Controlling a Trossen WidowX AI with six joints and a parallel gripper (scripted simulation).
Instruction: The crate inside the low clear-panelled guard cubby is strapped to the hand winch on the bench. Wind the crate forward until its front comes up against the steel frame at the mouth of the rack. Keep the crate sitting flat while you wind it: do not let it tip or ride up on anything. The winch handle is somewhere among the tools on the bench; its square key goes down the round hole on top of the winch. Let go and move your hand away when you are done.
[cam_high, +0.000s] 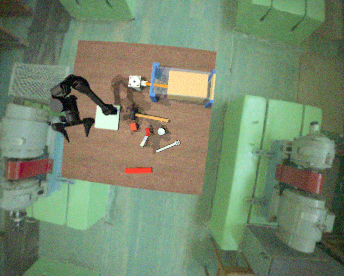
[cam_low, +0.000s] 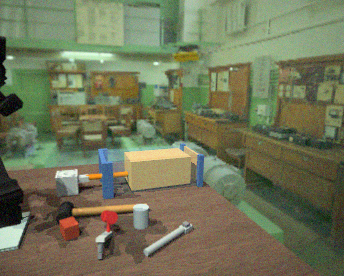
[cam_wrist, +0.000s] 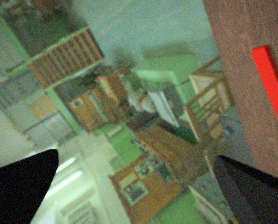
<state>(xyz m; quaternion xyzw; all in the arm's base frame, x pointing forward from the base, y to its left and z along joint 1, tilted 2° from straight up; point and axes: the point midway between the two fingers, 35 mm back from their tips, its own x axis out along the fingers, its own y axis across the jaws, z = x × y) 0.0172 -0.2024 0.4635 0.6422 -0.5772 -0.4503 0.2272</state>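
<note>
My gripper tip is 43 cm above the winch handle, 27 cm short of it and 1 cm to the left of it. Also, from my gripper tip: flat red bar (46 cm below, 29 cm to the right, 18 cm ahead); red knob (42 cm below, 29 cm ahead, 3 cm to the left); winch (45 cm to the left, 43 cm below, 20 cm ahead).
</note>
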